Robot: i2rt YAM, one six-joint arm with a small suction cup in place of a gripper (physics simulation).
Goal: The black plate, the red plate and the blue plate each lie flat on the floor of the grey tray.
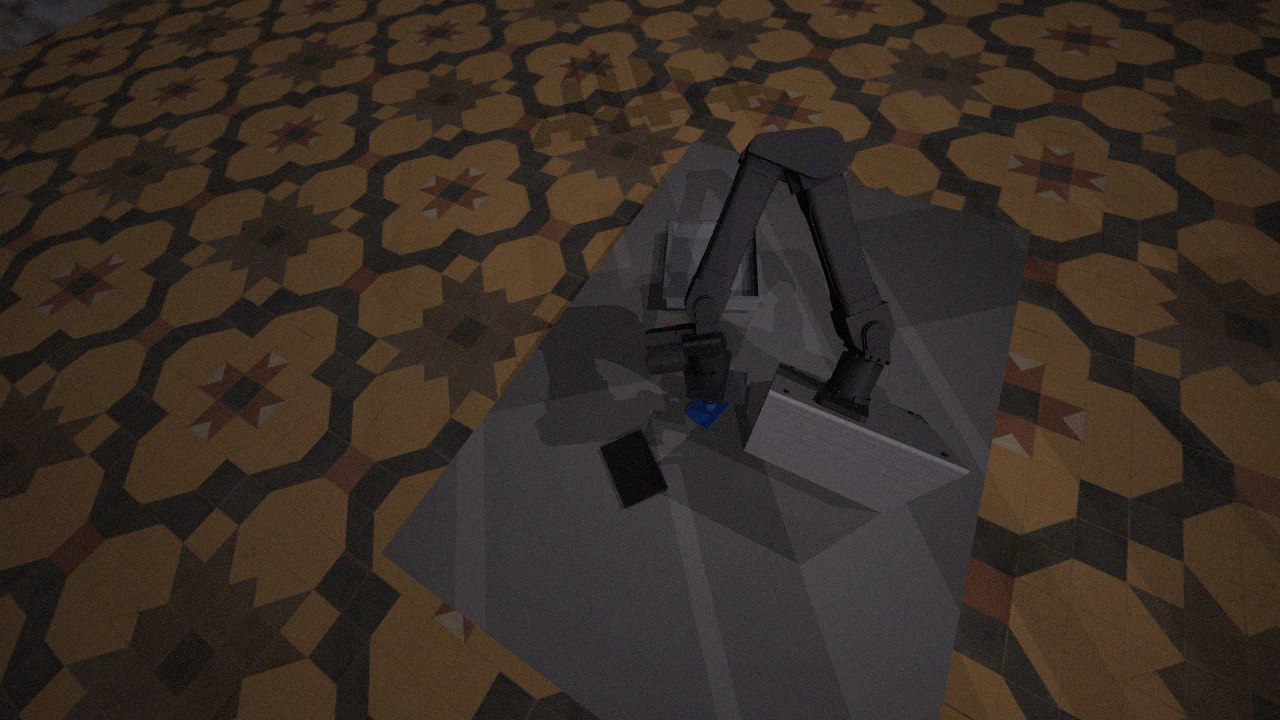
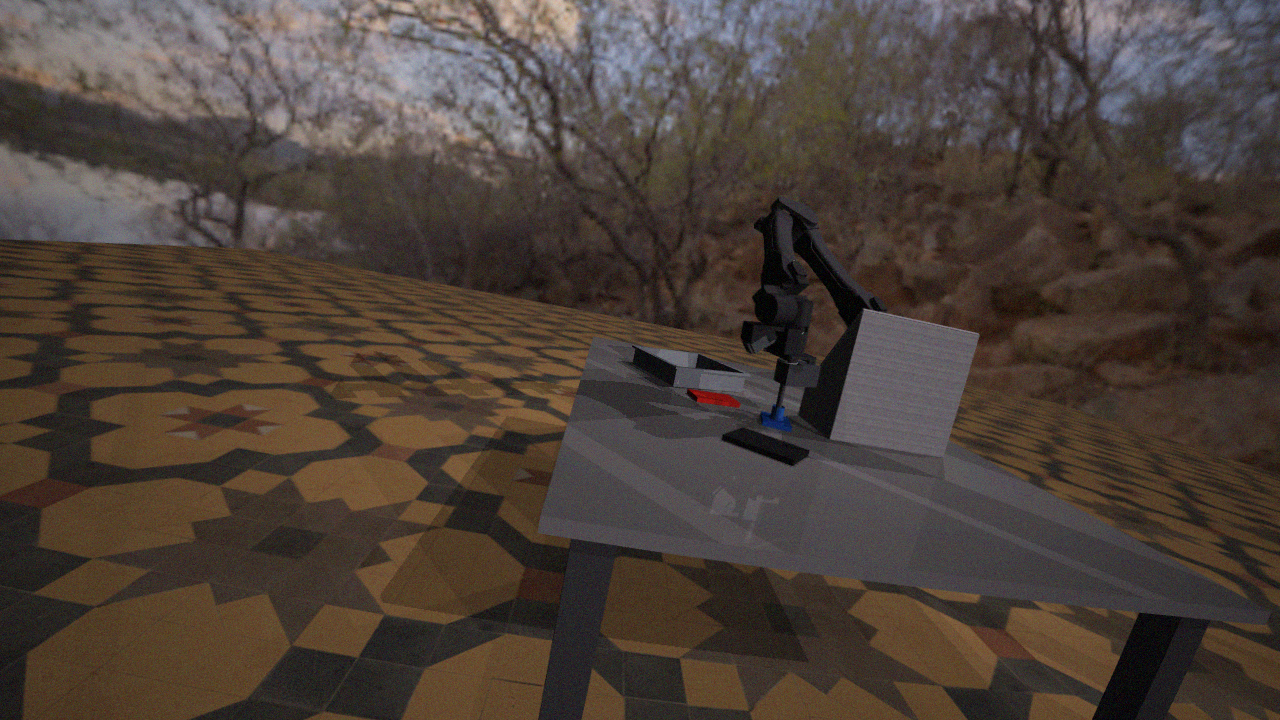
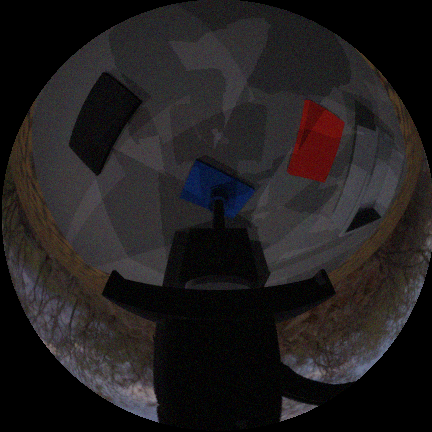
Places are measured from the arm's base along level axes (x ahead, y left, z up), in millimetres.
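Where they show: hand at its tool point: [image 1: 710, 404] [image 2: 776, 418] [image 3: 217, 194]; arm's base at its link origin: [image 1: 843, 400] [image 2: 880, 357].
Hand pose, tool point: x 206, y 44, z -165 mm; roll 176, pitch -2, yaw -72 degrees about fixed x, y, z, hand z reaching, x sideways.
Each offset is from my tool point to the top centre of the thing. "*": to the spot under its first point. Level surfaces: height alone.
The blue plate {dx +1, dy +2, dz -1 mm} [image 1: 709, 413] [image 2: 775, 420] [image 3: 201, 183] lies on the grey table top, close to the white box. My suction cup [image 2: 776, 407] [image 3: 217, 195] stands straight down on its top face and touches it. The black plate {dx +67, dy +192, dz -1 mm} [image 1: 632, 467] [image 2: 765, 445] [image 3: 102, 120] lies flat on the table, nearer the front. The red plate {dx +120, dy -106, dz +0 mm} [image 2: 713, 397] [image 3: 316, 141] lies flat on the table beside the grey tray {* dx +240, dy -244, dz +38 mm} [image 1: 669, 269] [image 2: 657, 365]. The tray stands further back, partly hidden behind the arm, and no plate shows in it.
A white box [image 1: 840, 447] [image 2: 895, 385] carries the arm's base, right next to the blue plate. The table {dz -11 mm} [image 1: 626, 582] [image 2: 805, 527] stands on a patterned tile floor. Its edges lie left of and in front of the plates.
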